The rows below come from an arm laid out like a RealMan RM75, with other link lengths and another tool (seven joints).
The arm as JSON. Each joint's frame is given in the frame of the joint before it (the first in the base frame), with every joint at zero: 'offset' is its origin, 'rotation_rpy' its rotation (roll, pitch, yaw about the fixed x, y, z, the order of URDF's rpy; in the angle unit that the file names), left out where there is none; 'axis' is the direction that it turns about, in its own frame. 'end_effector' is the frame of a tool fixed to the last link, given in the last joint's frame.
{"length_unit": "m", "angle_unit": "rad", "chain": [
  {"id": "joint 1", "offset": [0.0, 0.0, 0.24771], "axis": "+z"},
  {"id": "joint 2", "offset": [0.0, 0.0, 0.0], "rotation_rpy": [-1.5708, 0.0, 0.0], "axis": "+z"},
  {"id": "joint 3", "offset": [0.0, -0.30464, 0.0], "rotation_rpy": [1.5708, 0.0, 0.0], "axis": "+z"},
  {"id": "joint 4", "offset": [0.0, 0.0, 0.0], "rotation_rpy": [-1.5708, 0.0, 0.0], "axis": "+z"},
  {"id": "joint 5", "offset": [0.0, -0.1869, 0.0], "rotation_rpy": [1.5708, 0.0, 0.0], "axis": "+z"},
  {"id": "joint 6", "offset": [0.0, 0.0, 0.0], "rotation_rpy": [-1.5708, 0.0, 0.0], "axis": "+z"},
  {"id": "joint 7", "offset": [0.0, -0.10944, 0.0], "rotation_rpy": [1.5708, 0.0, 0.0], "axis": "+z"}
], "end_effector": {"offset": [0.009, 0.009, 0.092], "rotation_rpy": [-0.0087, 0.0, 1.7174]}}
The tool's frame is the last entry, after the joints.
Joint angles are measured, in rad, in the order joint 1, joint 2, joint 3, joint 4, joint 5, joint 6, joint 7. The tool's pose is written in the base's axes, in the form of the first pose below.
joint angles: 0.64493, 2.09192, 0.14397, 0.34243, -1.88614, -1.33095, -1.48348
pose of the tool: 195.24 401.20 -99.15 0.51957 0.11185 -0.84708 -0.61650 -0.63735 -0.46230
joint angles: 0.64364, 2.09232, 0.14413, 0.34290, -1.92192, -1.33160, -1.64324
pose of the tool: 191.72 397.37 -101.80 0.61706 0.21344 -0.75741 -0.50123 -0.63539 -0.58740
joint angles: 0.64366, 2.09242, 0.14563, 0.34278, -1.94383, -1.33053, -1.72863
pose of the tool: 189.54 395.35 -103.43 0.66049 0.26913 -0.70094 -0.43129 -0.62818 -0.64759
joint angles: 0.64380, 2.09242, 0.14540, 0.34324, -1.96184, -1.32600, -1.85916
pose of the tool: 187.80 393.62 -104.85 0.71414 0.34882 -0.60690 -0.32749 -0.59978 -0.73008
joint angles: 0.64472, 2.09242, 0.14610, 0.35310, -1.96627, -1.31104, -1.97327
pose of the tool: 186.53 393.06 -107.11 0.75067 0.40389 -0.52285 -0.24416 -0.56576 -0.78759
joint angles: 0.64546, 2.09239, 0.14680, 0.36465, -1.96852, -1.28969, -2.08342
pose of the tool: 185.96 392.69 -110.25 0.78010 0.44835 -0.43638 -0.16129 -0.52979 -0.83265
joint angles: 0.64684, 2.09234, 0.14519, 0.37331, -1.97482, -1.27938, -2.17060
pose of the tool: 183.88 391.33 -112.71 0.79189 0.48882 -0.36601 -0.08922 -0.50032 -0.86123
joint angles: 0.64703, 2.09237, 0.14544, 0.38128, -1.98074, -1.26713, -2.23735
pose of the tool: 182.79 390.19 -115.26 0.79856 0.51545 -0.31084 -0.03372 -0.47728 -0.87810
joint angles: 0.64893, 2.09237, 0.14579, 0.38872, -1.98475, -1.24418, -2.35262
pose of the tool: 182.34 389.93 -118.59 0.80451 0.55648 -0.20760 0.06455 -0.42938 -0.90081
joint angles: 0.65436, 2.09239, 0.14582, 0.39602, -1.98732, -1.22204, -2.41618
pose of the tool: 180.95 390.40 -122.21 0.80347 0.57607 -0.15028 0.12254 -0.40704 -0.90515
